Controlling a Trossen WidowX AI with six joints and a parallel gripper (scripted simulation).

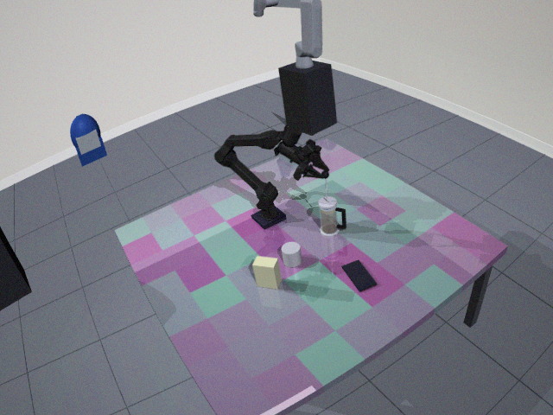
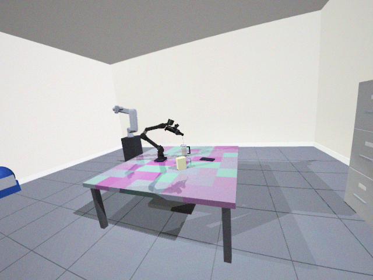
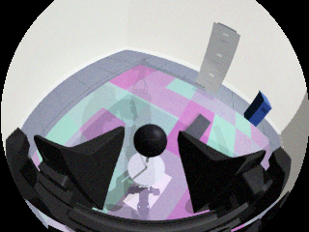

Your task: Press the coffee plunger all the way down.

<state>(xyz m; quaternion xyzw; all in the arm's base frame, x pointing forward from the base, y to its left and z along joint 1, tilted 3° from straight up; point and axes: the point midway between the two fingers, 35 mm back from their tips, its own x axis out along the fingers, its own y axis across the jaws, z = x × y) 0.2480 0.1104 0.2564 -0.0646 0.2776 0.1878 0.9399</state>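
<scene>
The glass coffee press lies 10 mm ahead of my gripper tip and 140 mm below it. Also, from my gripper tip: pale yellow box: 50 mm ahead, 370 mm to the right, 220 mm below.
</scene>
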